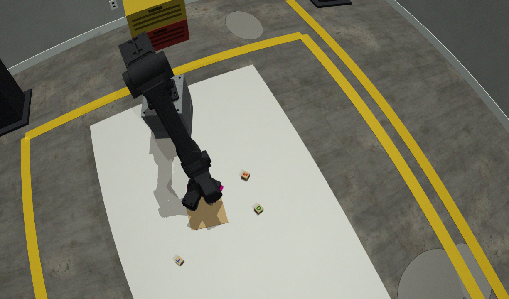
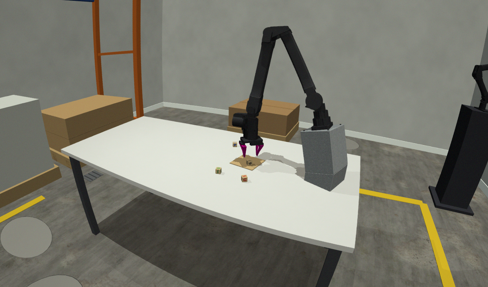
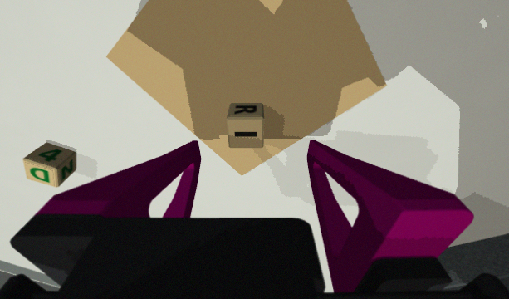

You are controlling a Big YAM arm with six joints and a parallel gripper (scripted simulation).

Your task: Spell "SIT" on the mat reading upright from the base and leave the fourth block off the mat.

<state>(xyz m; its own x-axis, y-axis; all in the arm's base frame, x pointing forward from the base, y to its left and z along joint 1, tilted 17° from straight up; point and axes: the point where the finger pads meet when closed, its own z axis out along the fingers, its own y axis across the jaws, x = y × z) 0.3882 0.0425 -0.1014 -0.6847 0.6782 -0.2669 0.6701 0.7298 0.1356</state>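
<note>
Now: hand 10 mm to the right of the I block and 40 mm above it. Round my hand: S block (50 mm behind, 160 mm to the left, 50 mm below); then D block (100 mm ahead, 160 mm to the left, 50 mm below); then tan mat (30 mm ahead, 20 mm to the right, 60 mm below).
</note>
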